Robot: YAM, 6 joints.
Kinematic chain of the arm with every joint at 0, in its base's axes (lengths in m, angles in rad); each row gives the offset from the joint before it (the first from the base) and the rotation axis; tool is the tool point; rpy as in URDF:
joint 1: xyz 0 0 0.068 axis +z
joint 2: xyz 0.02 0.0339 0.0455 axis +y
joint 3: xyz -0.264 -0.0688 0 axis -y
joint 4: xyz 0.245 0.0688 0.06 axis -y
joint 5: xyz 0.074 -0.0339 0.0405 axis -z
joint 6: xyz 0.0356 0 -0.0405 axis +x
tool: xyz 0 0 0 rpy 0 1.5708 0
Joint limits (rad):
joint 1: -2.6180..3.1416
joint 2: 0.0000..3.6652
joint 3: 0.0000..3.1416
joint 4: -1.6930..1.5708
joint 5: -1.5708..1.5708
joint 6: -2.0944..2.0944
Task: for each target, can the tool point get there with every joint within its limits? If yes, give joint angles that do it. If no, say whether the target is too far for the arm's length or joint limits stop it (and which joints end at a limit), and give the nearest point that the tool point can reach.
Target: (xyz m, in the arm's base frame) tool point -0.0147 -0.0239 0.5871
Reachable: yes | joints 1.6149 0.6922 1.7165 -0.3681 -0.4595 1.0167
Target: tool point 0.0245 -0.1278 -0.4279
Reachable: no: joint limits stop it (at a limit: joint 2) | nearest point 0.0279 -0.1454 -0.3661 | short by 0.064 m
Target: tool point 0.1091 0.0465 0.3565
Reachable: yes | joints 0.1586 0.5511 0.4769 0.7991 -0.9368 -1.4780
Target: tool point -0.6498 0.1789 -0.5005
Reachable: no: too far | nearest point -0.4705 0.1295 -0.2898 | short by 0.281 m
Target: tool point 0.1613 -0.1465 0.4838
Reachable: yes | joints -0.5794 1.3881 1.8934 -1.3128 1.2972 -1.6923
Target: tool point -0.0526 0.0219 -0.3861
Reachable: no: joint limits stop it (at a limit: joint 2) | nearest point -0.0751 0.0313 -0.3394 | short by 0.053 m
